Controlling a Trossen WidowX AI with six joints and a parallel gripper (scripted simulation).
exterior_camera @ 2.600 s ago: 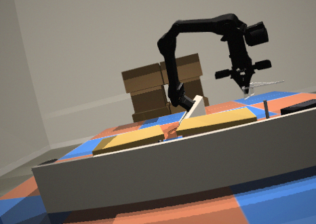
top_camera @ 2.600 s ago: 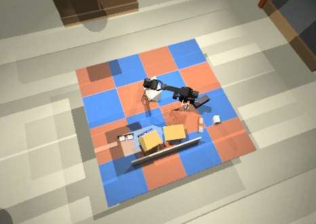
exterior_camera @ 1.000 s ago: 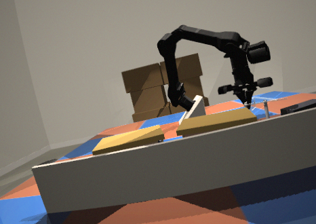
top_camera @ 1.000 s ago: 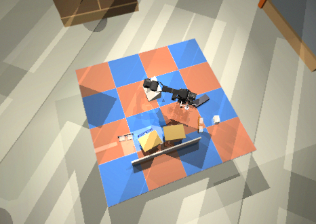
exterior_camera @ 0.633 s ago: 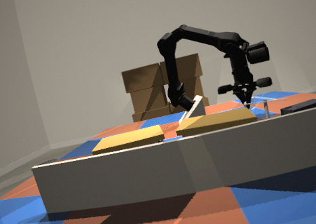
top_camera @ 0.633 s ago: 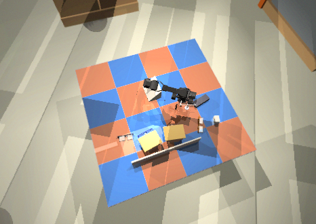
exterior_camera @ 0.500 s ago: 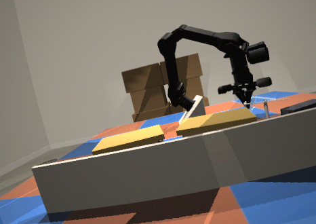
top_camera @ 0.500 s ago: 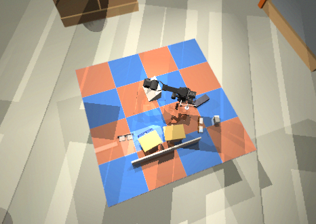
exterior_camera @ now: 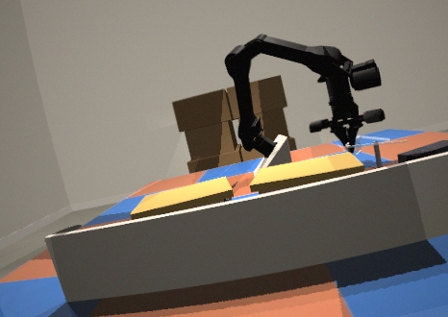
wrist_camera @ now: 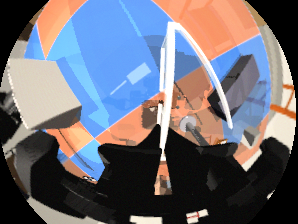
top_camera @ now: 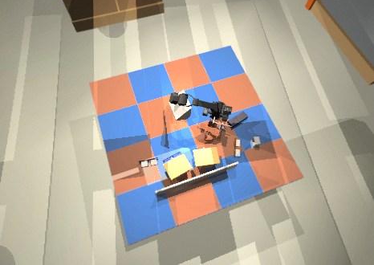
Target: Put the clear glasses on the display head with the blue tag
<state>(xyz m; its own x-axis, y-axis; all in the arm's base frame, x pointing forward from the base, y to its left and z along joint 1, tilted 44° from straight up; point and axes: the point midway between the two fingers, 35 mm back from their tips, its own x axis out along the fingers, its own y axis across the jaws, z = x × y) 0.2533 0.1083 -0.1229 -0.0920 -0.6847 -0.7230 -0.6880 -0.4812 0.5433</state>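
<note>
Now: the upright pin 70 mm ahead of my gripper tip, 30 mm to the left of it and 40 mm below it. Round my gripper tip: long white wall (340 mm ahead, 330 mm to the right, 10 mm below); then black case (70 mm ahead, 180 mm to the left, 40 mm below); then white cube (290 mm ahead, 210 mm to the left, 30 mm below).
</note>
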